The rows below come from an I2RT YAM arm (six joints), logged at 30 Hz.
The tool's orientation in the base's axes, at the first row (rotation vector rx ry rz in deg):
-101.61, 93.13, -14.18
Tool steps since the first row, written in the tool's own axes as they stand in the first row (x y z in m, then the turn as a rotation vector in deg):
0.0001, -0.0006, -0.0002, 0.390, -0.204, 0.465
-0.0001, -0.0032, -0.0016, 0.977, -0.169, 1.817
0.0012, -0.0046, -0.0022, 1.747, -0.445, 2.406
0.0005, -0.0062, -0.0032, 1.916, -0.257, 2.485
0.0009, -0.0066, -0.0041, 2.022, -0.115, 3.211
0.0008, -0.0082, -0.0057, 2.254, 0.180, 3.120
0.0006, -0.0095, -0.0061, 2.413, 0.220, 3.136
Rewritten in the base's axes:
0.0004, -0.0002, 0.0005, 0.505, -0.201, -0.339
0.0016, -0.0006, 0.0031, 1.368, -0.252, -1.533
0.0026, -0.0021, 0.0040, 2.074, -0.765, -2.038
0.0032, -0.0019, 0.0059, 2.002, -0.886, -2.262
0.0031, -0.0026, 0.0067, 2.328, -0.713, -2.913
0.0034, -0.0032, 0.0089, 2.086, -0.950, -3.097
0.0041, -0.0032, 0.0100, 2.093, -1.091, -3.183

